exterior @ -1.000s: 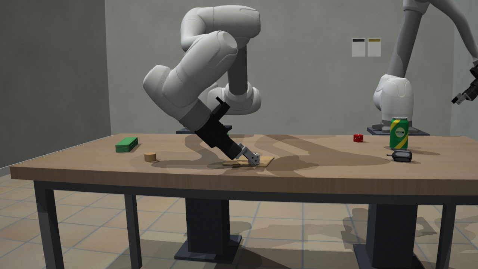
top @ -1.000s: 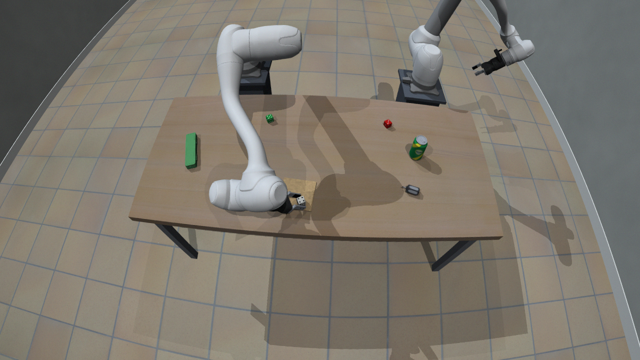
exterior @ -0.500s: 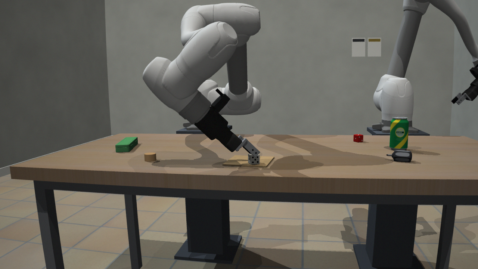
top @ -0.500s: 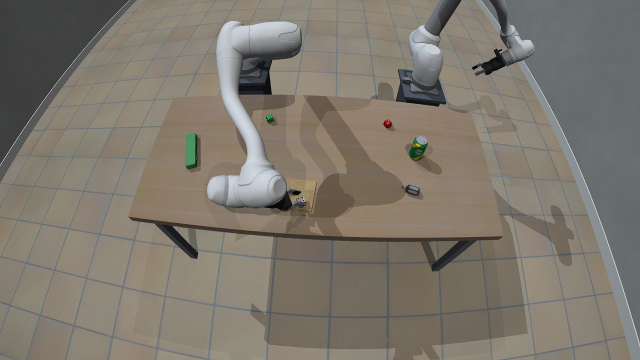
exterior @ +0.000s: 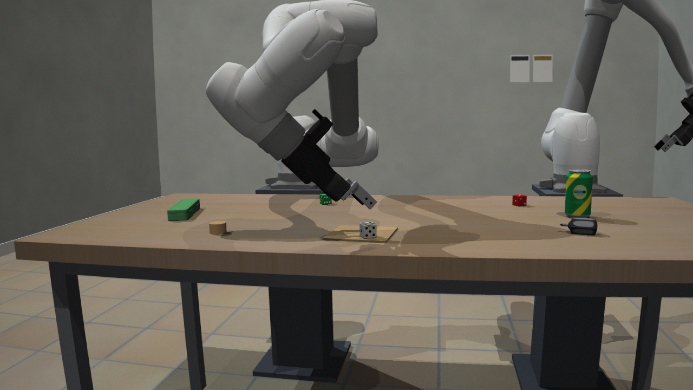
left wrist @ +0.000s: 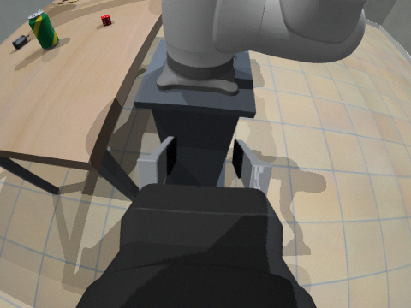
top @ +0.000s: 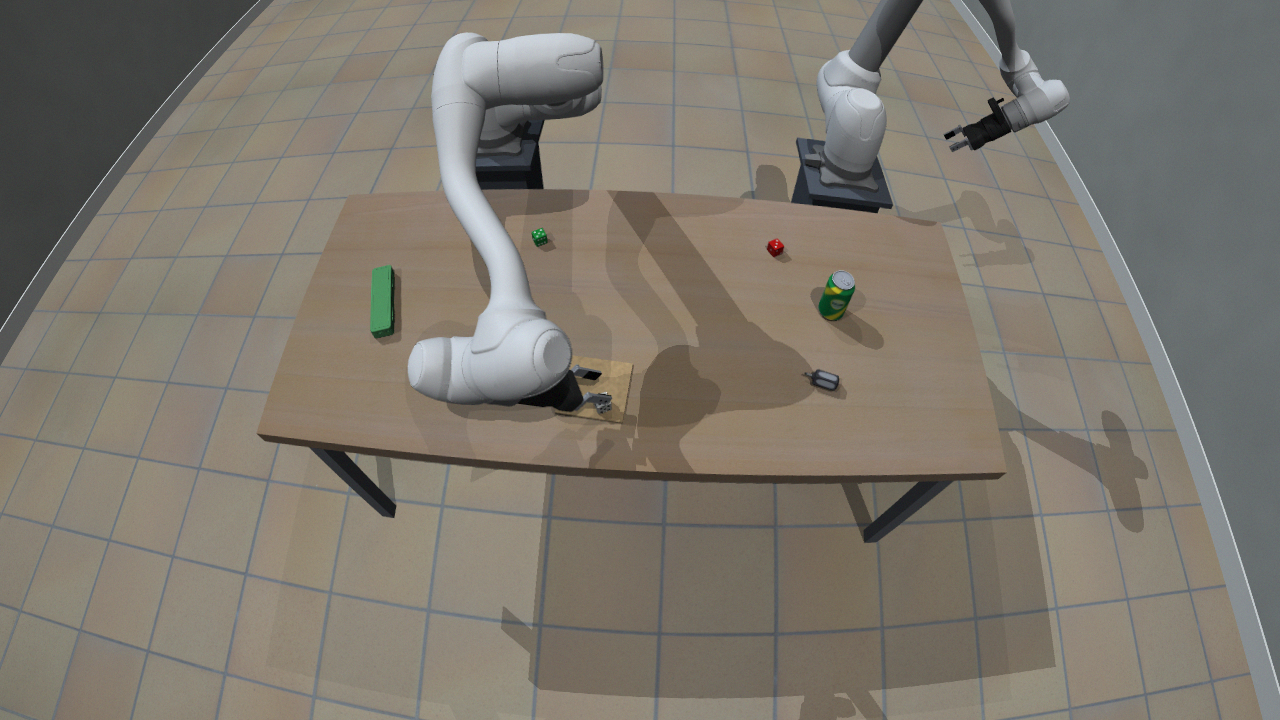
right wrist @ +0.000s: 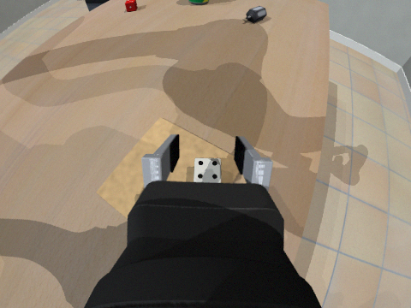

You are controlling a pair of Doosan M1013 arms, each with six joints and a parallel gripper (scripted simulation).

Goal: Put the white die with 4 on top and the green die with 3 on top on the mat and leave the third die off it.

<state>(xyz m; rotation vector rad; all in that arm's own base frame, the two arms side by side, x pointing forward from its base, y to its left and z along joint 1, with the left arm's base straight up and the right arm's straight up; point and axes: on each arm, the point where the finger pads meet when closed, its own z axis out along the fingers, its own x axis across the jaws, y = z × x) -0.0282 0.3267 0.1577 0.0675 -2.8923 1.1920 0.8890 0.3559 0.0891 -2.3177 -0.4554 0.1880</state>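
Right now the green die is 44 cm behind my right hand, 21 cm to the right of it and 7 cm below it. Also, from my right hand: tan mat: 9 cm below, 4 cm behind, 1 cm to the right; wooden disc: 35 cm to the right, 8 cm below, 1 cm behind; white die: 7 cm below, 1 cm to the left.
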